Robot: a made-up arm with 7 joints.
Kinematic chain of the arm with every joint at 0, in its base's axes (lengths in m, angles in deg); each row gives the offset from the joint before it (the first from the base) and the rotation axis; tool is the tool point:
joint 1: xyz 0 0.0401 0 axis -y
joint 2: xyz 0 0.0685 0 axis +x
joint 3: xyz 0 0 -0.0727 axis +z
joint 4: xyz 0 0 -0.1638 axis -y
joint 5: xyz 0 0 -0.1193 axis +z
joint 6: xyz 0 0 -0.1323 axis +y
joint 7: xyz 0 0 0 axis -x
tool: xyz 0 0 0
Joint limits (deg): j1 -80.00..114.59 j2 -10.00..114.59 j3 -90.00..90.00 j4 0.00..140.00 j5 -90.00..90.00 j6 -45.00..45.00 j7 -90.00..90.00
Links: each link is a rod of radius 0.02 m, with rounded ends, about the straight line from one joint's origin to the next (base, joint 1, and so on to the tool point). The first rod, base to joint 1, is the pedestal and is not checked.
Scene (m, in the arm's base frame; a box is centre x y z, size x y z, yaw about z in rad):
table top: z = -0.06
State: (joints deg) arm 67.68 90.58 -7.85 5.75 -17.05 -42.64 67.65
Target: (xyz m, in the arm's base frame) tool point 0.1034 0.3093 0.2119
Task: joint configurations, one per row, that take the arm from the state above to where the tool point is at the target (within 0.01 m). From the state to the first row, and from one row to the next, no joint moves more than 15 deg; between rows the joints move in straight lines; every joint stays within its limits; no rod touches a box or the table.
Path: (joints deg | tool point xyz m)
1: 68.32 92.45 -9.43 19.40 -17.05 -42.64 67.65 | 0.0243 0.5826 0.0790
2: 68.97 94.31 -11.01 33.06 -17.05 -42.64 67.65 | 0.0414 0.5567 0.1284
3: 69.61 96.18 -12.59 46.71 -17.05 -42.64 67.65 | 0.0582 0.5195 0.1690
4: 70.25 98.04 -14.18 60.36 -17.05 -42.64 67.65 | 0.0741 0.4735 0.1987
5: 70.90 99.91 -15.76 74.01 -17.05 -42.64 67.65 | 0.0876 0.4212 0.2160
6: 71.54 101.78 -17.34 87.67 -17.05 -42.64 67.65 | 0.0978 0.3654 0.2203
7: 72.18 103.64 -18.92 101.32 -17.05 -42.64 67.65 | 0.1034 0.3093 0.2119

